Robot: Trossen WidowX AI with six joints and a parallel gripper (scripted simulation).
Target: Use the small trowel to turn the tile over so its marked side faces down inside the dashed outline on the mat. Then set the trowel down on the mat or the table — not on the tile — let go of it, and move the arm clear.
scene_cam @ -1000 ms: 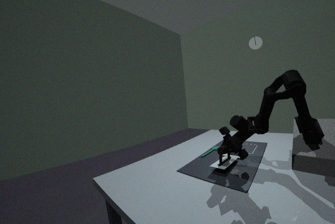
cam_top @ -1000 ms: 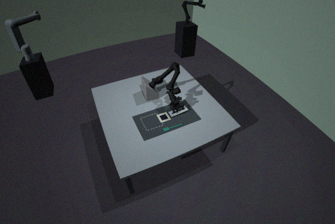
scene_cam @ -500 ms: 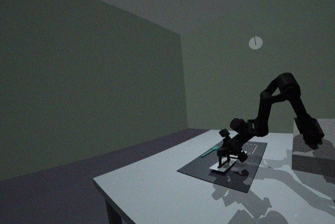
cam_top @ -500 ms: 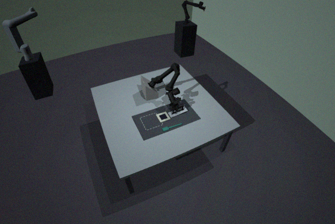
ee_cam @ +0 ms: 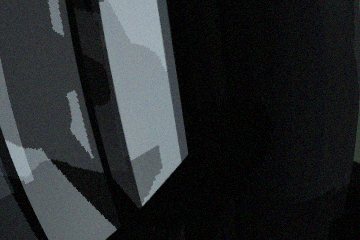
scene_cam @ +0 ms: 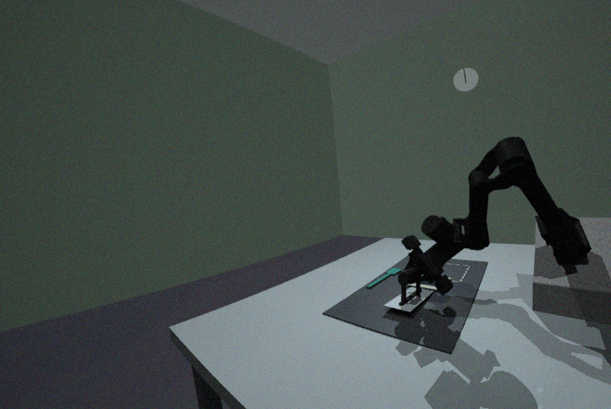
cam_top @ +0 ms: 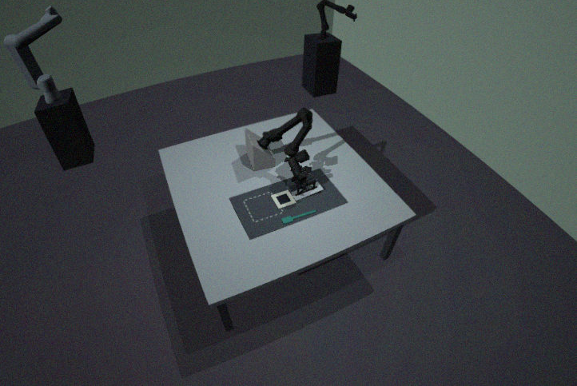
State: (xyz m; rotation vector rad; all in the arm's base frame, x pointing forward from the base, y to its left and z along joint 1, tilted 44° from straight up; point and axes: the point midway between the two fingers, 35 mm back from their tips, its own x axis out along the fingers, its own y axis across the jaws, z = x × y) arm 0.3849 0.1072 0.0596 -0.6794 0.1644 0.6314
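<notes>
Right now the dark mat is 100 mm to the right of my gripper tip, 80 mm below it and 10 mm behind it. Also, from my gripper tip: teal trowel (130 mm ahead, 120 mm to the right, 50 mm below); tile (130 mm to the right, 50 mm below, 30 mm behind).
</notes>
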